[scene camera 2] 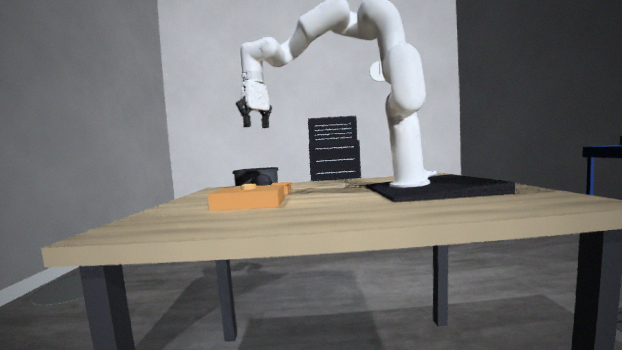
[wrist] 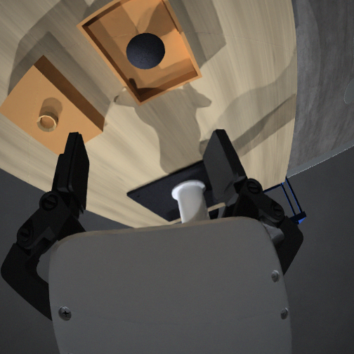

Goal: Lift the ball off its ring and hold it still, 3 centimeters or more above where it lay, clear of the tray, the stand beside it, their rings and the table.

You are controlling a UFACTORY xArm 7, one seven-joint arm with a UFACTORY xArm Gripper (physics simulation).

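Frame: origin at the arm's base, x left, y back, z up, level; metres.
Seen in the pictures: gripper, fingertip midpoint: (scene camera 2: 257, 127); arm's base, link origin: (scene camera 2: 409, 184).
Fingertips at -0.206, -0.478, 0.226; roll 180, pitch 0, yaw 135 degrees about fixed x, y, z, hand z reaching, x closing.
Pixels of each thing's top centre, then the offset from my fingertips to it, as dx, dy, dz. "pt": a spot on its surface instead. Level surfaces: height alone.
- dark blue ball, top centre: (scene camera 2: 263, 174) -0.006, +0.010, -0.171
- open orange tray, top centre: (scene camera 2: 264, 185) -0.006, +0.010, -0.213
- small raised ring, surface spot: (scene camera 2: 248, 187) pt +0.226, -0.035, -0.190
- wooden table, surface height: dz -0.241
The dark blue ball (scene camera 2: 263, 179) (wrist: 145, 51) sits inside the open orange tray (scene camera 2: 287, 188) (wrist: 171, 89); the ring under it is hidden. The orange stand (scene camera 2: 245, 199) (wrist: 25, 99) is a box beside the tray, with a small raised ring (scene camera 2: 248, 187) (wrist: 48, 129) on its top. In the scene view the stand hides most of the tray and the ball's lower part. My gripper (scene camera 2: 256, 125) (wrist: 147, 143) is open and empty, pointing down, high above the tray and stand. In the wrist view the ball shows beyond the fingertips, towards the top edge, not between the fingers.
The arm's white base stands on a black plate (scene camera 2: 460, 189) (wrist: 155, 197) on the wooden table (scene camera 2: 330, 220) (wrist: 240, 95). A dark bin (scene camera 2: 272, 173) and a black drawer cabinet (scene camera 2: 334, 150) show behind the table. A blue-framed cart (scene camera 2: 600, 151) stands off to the right.
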